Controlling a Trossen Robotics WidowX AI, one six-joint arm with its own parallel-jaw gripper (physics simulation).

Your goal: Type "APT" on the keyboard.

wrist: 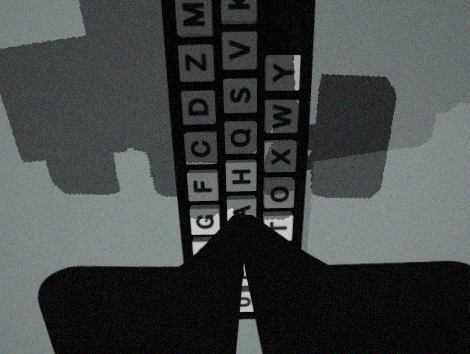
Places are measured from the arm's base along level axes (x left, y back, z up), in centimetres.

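Pixels of known places: gripper, between the fingertips: [242, 225].
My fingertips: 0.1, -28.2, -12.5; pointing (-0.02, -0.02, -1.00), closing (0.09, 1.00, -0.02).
For each thing: its top centre in the pictures, then the offset to it from my fingertips, as dx, dy, dz. Level surfaces: height alone.
- black keyboard, centre of its top: [241, 167] -2.0, +0.2, -2.0
- T key, centre of its top: [278, 228] +1.4, +1.8, -2.0
- G key, centre of its top: [205, 222] +0.7, -1.9, -2.0
- H key, centre of its top: [241, 177] -1.5, +0.1, -2.0
- O key, centre of its top: [279, 194] -0.5, +2.0, -2.0
- F key, centre of its top: [202, 187] -1.2, -1.8, -2.0
- U key, centre of its top: [242, 302] +6.0, -0.3, -2.0
- grey table, height of its surface: dz -3.8
The black keyboard [287, 30] runs up the middle of the wrist view, with its letters turned sideways in three columns. My gripper [242, 225] is shut and empty, and its dark tips overlap the lower part of the A key [241, 202]. Whether they touch the key cannot be told. The T key [283, 231] is to the right of the tips, partly covered by the right finger. The G key [204, 222] is to the left. A key [199, 248] below G is mostly hidden by the left finger, and its letter cannot be read. No P can be read in this view.
The H key [241, 176] is directly above A, and the O key [279, 193] is above T. The F key [202, 186] is above G. The U key [245, 301] shows through the narrow gap behind the tips. Dark shadows fall on the grey table [125, 230] and on the upper keys.
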